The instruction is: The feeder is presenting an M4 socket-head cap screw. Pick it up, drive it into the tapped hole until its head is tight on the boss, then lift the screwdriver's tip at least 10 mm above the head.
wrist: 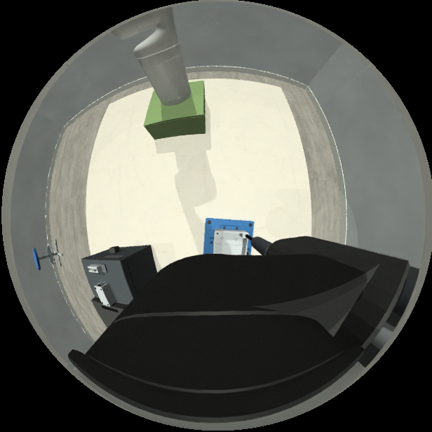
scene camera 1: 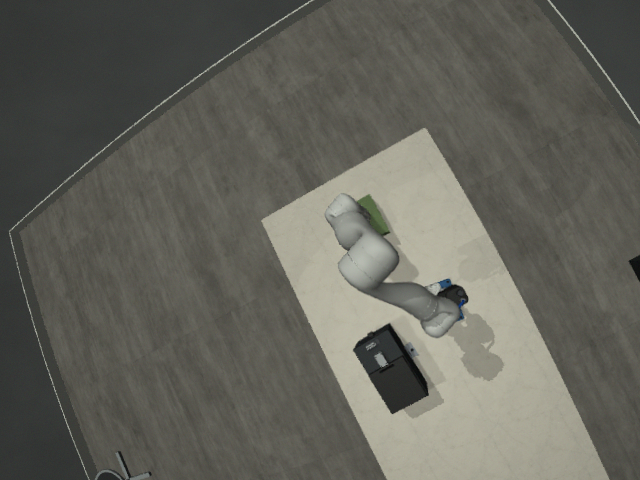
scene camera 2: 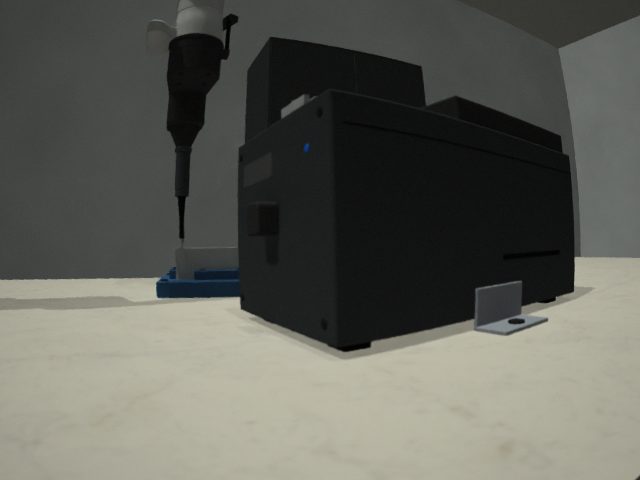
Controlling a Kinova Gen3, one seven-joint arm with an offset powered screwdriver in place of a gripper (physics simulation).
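My screwdriver [scene camera 2: 181,238] [wrist: 247,236] stands upright, its black bit over a corner of the white housing [scene camera 2: 211,257] [wrist: 229,242]. In scene camera 2 a small light piece, the cap screw [scene camera 2: 181,242], shows between the bit's end and the top of the housing, in line with the bit. How far it sits in the hole is too small to tell. The housing stands on a blue fixture [scene camera 1: 445,283] [scene camera 2: 199,289] [wrist: 212,222]. The tapped hole and boss are hidden or too small to make out. In scene camera 1 the arm and driver body hide the tip.
The black feeder [scene camera 1: 399,384] [scene camera 2: 439,206] [wrist: 131,270] stands beside the fixture on the pale table [scene camera 1: 496,413]. A small grey bracket [scene camera 1: 412,349] [scene camera 2: 498,304] is at its side. A green block [scene camera 1: 379,219] [wrist: 176,125] is under the arm's base.
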